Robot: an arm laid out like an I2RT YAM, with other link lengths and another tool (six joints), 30 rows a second.
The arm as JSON. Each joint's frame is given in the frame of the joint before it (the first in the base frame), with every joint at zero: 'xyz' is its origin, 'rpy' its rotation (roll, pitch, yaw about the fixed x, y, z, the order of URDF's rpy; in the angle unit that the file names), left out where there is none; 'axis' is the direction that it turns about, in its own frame. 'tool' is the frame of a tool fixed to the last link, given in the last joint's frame.
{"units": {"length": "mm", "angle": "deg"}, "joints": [
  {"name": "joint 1", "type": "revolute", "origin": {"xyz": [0.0, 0.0, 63.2]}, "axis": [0.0, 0.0, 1.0]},
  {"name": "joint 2", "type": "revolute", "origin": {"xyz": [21.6, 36.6, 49.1], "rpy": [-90.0, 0.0, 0.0]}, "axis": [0.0, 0.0, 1.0]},
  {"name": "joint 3", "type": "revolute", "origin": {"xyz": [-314.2, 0.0, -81.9], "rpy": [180.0, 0.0, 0.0]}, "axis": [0.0, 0.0, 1.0]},
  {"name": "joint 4", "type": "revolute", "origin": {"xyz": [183.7, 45.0, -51.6]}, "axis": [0.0, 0.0, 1.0]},
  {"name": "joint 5", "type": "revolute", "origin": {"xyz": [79.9, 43.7, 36.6], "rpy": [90.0, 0.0, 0.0]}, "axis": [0.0, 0.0, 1.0]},
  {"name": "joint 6", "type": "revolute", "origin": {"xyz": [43.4, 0.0, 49.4], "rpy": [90.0, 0.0, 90.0]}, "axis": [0.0, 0.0, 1.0]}
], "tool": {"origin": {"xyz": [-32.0, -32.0, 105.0], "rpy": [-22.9, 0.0, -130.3]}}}
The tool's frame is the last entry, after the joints.
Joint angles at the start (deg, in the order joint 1, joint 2, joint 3, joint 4, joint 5, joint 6): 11.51, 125.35, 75.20, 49.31, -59.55, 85.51
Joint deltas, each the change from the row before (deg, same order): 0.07, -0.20, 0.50, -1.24, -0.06, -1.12; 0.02, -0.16, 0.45, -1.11, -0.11, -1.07; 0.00, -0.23, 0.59, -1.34, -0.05, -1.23; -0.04, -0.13, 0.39, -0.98, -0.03, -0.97; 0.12, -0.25, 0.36, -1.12, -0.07, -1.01; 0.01, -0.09, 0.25, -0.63, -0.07, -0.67; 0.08, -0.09, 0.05, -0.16, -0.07, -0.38; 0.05, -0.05, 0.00, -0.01, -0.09, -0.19; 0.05, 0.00, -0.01, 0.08, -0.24, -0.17; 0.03, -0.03, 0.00, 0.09, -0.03, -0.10; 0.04, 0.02, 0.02, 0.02, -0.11, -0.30; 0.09, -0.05, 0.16, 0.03, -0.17, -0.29; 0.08, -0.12, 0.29, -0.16, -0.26, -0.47; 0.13, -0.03, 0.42, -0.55, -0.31, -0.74; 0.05, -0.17, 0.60, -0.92, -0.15, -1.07; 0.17, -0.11, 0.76, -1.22, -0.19, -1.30
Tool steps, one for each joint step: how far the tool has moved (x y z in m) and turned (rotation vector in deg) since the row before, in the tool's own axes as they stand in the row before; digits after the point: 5 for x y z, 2 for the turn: 0.00051, -0.00167, 0.00026, -0.10, -0.01, -0.71; 0.00046, -0.00126, 0.00004, -0.08, 0.00, -0.69; 0.00120, -0.00157, -0.00027, -0.14, 0.09, -0.81; 0.00066, -0.00053, -0.00023, -0.16, 0.07, -0.59; 0.00007, -0.00218, 0.00014, -0.02, -0.07, -0.65; 0.00022, -0.00077, -0.00006, -0.03, 0.01, -0.45; -0.00009, -0.00141, -0.00003, 0.11, 0.05, -0.38; -0.00013, -0.00099, -0.00007, 0.12, 0.02, -0.24; -0.00047, -0.00110, 0.00002, 0.25, -0.05, -0.27; 0.00017, -0.00072, -0.00014, 0.08, 0.09, -0.19; -0.00030, -0.00069, 0.00012, 0.12, 0.04, -0.33; 0.00052, -0.00205, -0.00009, 0.27, 0.13, -0.49; 0.00104, -0.00275, -0.00043, 0.34, 0.16, -0.68; 0.00019, -0.00242, 0.00049, 0.32, -0.03, -0.72; 0.00159, -0.00247, -0.00032, 0.12, 0.20, -0.93; 0.00102, -0.00307, 0.00066, 0.20, 0.07, -1.05
